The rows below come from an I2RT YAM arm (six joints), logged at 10 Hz.
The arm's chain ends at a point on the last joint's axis. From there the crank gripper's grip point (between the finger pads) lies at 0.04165 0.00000 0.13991 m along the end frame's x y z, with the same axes.
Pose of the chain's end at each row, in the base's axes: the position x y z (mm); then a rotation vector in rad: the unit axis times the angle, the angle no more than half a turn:
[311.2, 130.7, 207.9, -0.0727, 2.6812, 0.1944]
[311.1, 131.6, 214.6, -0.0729, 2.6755, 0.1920]
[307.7, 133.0, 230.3, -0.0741, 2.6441, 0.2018]
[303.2, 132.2, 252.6, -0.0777, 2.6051, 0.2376]
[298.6, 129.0, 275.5, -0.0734, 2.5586, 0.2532]
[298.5, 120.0, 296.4, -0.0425, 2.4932, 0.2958]
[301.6, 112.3, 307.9, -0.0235, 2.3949, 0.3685]
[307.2, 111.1, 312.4, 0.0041, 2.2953, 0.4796]
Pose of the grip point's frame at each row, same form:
[334.3, 150.7, 65.1, -0.0727, 2.6812, 0.1944]
[335.0, 151.4, 72.0, -0.0729, 2.6755, 0.1920]
[335.9, 154.1, 88.6, -0.0741, 2.6441, 0.2018]
[336.3, 157.5, 112.7, -0.0777, 2.6051, 0.2376]
[337.9, 156.4, 137.6, -0.0734, 2.5586, 0.2532]
[346.3, 152.6, 162.4, -0.0425, 2.4932, 0.2958]
[360.9, 153.5, 181.0, -0.0235, 2.3949, 0.3685]
[376.1, 164.7, 195.4, 0.0041, 2.2953, 0.4796]

